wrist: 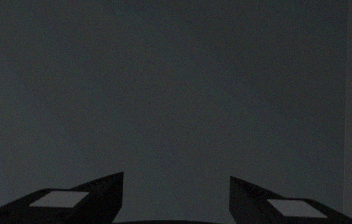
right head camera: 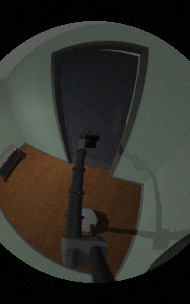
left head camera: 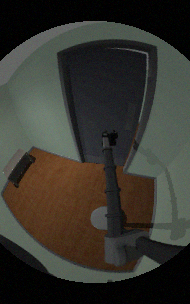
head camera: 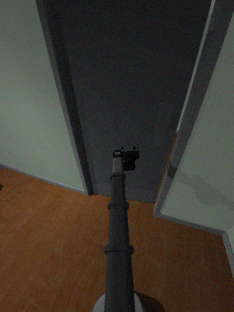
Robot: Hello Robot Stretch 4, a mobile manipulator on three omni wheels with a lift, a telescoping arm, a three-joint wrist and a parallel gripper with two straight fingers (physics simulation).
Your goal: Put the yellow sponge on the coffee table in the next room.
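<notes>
The yellow sponge does not show in these views, and no table that I can identify as the coffee table shows. A dark grey door (head camera: 135, 65) (left head camera: 102, 90) (right head camera: 95, 90) (wrist: 175, 90) nearly fills its doorway, with a narrow gap along its right edge. My gripper (head camera: 129, 148) (left head camera: 111, 132) (right head camera: 90, 133) (wrist: 176, 190) is open, at the end of the extended arm, in front of the door's lower part. Its fingers stand wide apart with nothing between them. Whether it touches the door is unclear.
The door frame (head camera: 67, 110) (left head camera: 151, 85) (right head camera: 142, 85) stands on both sides of the door, with pale green walls beyond. A strip of orange floor shows through the gap at the lower right. A low dark piece of furniture with a pale top (left head camera: 16, 161) stands at the left wall.
</notes>
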